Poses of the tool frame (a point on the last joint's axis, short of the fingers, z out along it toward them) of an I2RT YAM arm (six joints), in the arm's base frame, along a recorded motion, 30 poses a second.
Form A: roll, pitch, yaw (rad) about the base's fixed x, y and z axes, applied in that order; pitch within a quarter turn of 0, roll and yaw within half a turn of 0; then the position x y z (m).
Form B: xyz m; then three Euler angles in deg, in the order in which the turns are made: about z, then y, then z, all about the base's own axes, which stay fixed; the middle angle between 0 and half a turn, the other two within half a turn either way. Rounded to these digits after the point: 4 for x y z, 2 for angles.
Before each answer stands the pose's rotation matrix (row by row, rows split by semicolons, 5 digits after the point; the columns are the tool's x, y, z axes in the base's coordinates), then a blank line. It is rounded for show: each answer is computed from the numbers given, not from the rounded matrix.
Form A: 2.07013 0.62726 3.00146 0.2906 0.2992 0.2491
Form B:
-0.80170 -0.44333 0.40091; 0.11309 0.54612 0.83004; -0.58693 0.71078 -0.38769

0.2906 0.2992 0.2491 50.45 112.81 64.22
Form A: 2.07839 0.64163 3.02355 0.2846 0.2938 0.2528
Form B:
-0.79555 -0.46216 0.39181; 0.09435 0.54429 0.83357; -0.59850 0.70011 -0.38941

0.2846 0.2938 0.2528 49.47 112.92 64.82
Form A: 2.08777 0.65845 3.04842 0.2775 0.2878 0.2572
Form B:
-0.78751 -0.48364 0.38200; 0.07359 0.54160 0.83741; -0.61189 0.68758 -0.39092

0.2775 0.2878 0.2572 48.33 113.01 65.48
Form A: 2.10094 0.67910 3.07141 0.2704 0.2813 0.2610
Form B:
-0.77622 -0.50508 0.37732; 0.05457 0.54241 0.83834; -0.62809 0.67133 -0.39347

0.2704 0.2813 0.2610 46.91 113.17 65.77
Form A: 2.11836 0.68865 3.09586 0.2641 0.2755 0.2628
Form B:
-0.77130 -0.51822 0.36953; 0.03530 0.54487 0.83778; -0.63550 0.65922 -0.40196

0.2641 0.2755 0.2628 46.05 113.70 66.20
